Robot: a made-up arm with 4 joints. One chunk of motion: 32 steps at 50 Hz.
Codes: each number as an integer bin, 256 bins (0 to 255) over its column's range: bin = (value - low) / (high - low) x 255, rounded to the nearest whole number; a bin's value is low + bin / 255 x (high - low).
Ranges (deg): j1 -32..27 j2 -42..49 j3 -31..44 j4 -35..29
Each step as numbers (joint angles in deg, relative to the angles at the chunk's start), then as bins.
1 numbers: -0.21 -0.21 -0.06 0.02
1 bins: 137 117 105 140
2 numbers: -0.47 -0.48 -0.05 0.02
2 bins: 136 116 105 140
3 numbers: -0.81 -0.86 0.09 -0.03
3 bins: 135 115 106 139
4 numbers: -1.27 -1.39 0.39 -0.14
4 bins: 133 114 107 139
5 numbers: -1.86 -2.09 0.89 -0.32
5 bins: 130 112 108 138
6 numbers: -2.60 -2.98 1.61 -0.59
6 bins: 127 109 111 137
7 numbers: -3.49 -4.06 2.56 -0.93
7 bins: 123 106 114 136
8 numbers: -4.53 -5.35 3.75 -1.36
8 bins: 119 103 118 134
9 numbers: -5.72 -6.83 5.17 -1.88
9 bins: 114 99 123 132
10 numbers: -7.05 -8.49 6.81 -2.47
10 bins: 108 94 129 130
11 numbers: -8.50 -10.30 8.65 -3.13
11 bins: 102 89 135 127
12 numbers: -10.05 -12.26 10.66 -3.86
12 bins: 95 83 142 124
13 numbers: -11.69 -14.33 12.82 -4.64
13 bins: 88 78 149 121
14 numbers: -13.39 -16.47 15.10 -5.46
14 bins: 80 72 157 118
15 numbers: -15.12 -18.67 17.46 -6.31
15 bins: 73 65 165 114
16 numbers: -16.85 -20.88 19.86 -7.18
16 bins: 65 59 173 111
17 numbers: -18.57 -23.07 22.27 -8.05
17 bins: 58 53 181 107
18 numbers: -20.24 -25.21 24.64 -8.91
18 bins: 51 47 189 104
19 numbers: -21.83 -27.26 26.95 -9.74
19 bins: 44 41 197 101
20 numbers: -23.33 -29.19 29.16 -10.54
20 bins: 37 36 205 97
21 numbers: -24.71 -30.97 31.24 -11.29
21 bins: 32 31 212 94
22 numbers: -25.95 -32.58 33.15 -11.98
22 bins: 26 26 218 92
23 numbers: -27.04 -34.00 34.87 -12.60
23 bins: 21 22 224 89
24 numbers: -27.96 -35.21 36.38 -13.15
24 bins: 17 19 229 87
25 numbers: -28.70 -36.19 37.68 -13.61
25 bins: 14 16 234 85
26 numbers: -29.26 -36.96 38.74 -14.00
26 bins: 12 14 237 84
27 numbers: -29.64 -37.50 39.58 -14.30
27 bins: 10 13 240 82
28 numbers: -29.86 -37.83 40.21 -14.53
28 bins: 9 12 242 82
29 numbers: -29.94 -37.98 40.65 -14.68
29 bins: 9 11 244 81
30 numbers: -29.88 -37.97 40.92 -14.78
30 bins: 9 11 245 81
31 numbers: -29.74 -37.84 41.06 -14.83
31 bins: 10 12 245 80
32 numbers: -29.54 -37.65 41.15 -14.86
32 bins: 11 12 245 80
